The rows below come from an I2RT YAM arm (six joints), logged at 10 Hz.
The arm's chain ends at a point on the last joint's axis. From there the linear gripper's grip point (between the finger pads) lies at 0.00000 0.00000 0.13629 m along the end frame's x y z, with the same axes.
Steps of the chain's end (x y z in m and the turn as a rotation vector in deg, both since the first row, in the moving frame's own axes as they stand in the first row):
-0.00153 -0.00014 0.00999 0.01 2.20 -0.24
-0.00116 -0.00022 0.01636 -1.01 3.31 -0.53
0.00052 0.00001 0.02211 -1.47 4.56 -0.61
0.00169 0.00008 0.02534 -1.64 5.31 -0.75
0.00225 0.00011 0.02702 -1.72 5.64 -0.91
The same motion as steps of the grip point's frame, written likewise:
0.00370 -0.00017 0.00989 0.01 2.20 -0.24
0.00672 0.00214 0.01611 -1.01 3.31 -0.53
0.01137 0.00344 0.02163 -1.47 4.56 -0.61
0.01433 0.00389 0.02470 -1.64 5.31 -0.75
0.01567 0.00409 0.02630 -1.72 5.64 -0.91

